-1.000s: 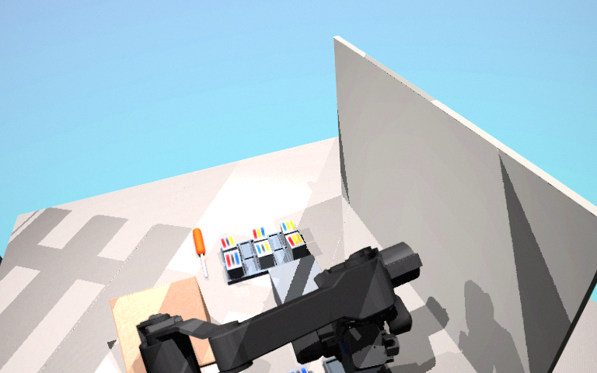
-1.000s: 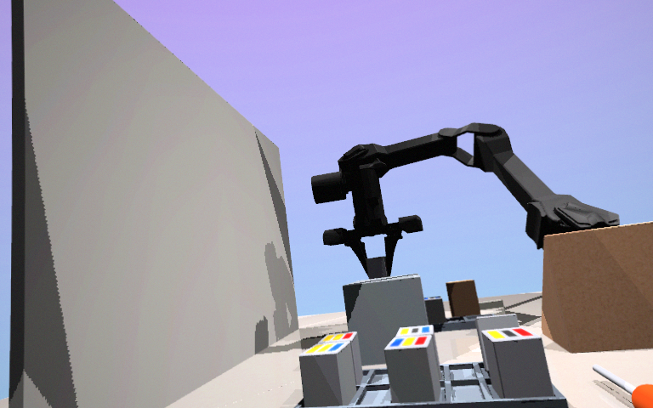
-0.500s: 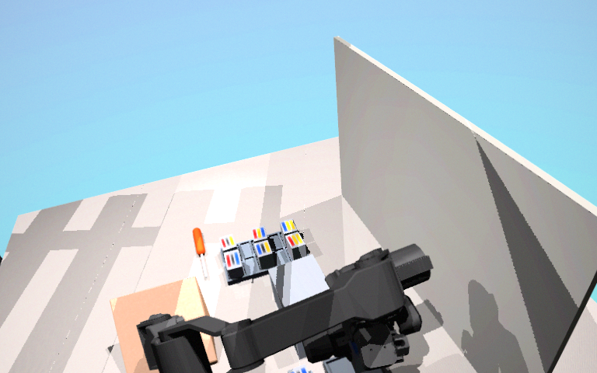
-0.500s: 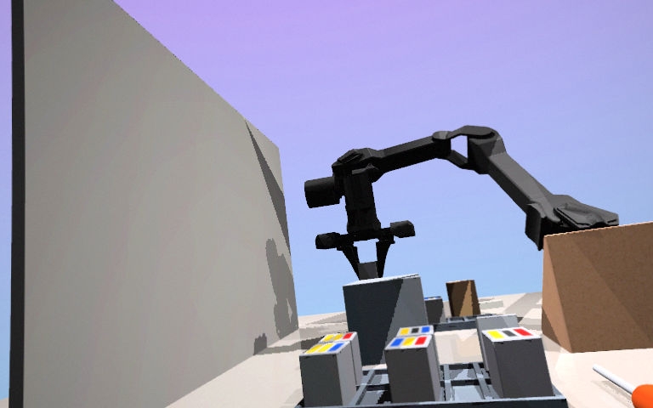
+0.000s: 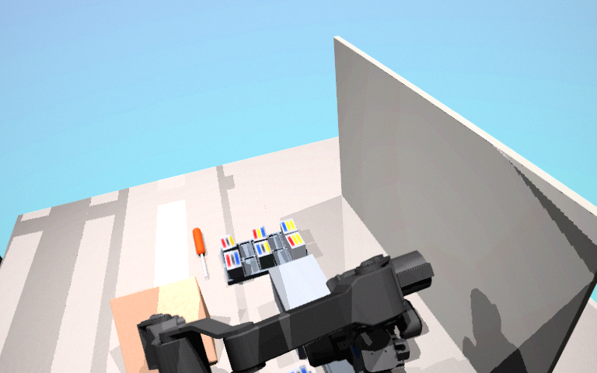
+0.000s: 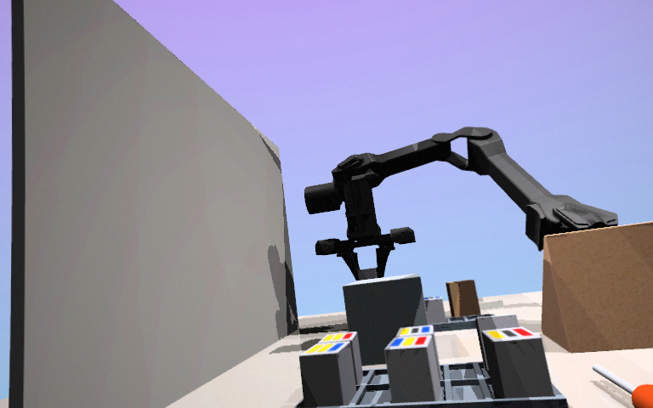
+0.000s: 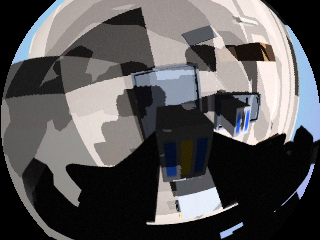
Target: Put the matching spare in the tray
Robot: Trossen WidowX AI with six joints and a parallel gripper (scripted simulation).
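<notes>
Now: gripper tip 80 mm above the blue-grey tray. Round my gripper tip: mounted unit: 50 mm behind, 180 mm to the left, 30 mm below; then grey wall: 190 mm ahead, 190 mm to the left, 140 mm above.
</notes>
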